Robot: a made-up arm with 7 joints.
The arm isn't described. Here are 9 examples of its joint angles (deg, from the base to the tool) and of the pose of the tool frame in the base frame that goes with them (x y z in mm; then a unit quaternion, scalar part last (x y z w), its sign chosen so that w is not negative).
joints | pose
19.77 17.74 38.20 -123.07 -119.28 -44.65 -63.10 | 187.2 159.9 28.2 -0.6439 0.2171 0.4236 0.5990
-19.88 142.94 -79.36 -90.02 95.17 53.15 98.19 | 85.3 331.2 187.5 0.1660 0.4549 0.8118 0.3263
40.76 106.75 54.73 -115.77 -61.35 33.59 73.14 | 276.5 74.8 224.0 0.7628 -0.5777 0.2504 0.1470
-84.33 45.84 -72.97 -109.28 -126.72 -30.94 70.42 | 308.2 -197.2 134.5 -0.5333 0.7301 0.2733 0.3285
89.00 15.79 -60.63 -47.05 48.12 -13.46 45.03 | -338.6 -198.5 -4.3 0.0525 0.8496 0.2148 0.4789
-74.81 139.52 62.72 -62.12 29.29 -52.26 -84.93 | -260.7 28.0 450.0 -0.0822 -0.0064 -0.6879 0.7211
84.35 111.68 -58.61 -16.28 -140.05 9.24 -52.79 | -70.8 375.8 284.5 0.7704 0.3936 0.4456 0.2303
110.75 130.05 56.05 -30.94 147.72 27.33 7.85 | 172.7 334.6 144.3 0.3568 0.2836 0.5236 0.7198
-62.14 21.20 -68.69 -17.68 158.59 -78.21 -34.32 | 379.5 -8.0 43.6 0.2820 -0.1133 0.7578 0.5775
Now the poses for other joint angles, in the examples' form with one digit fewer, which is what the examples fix.
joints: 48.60 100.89 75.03 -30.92 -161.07 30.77 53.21
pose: 48 384 312 -0.778 -0.224 0.183 0.557
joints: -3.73 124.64 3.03 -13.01 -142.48 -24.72 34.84
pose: 9 331 376 -0.670 -0.514 0.480 0.239
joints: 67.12 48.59 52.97 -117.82 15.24 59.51 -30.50
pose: 32 241 49 0.874 0.353 -0.038 0.333
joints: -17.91 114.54 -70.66 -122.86 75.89 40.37 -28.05
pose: 123 123 -1 0.644 0.177 -0.471 0.576
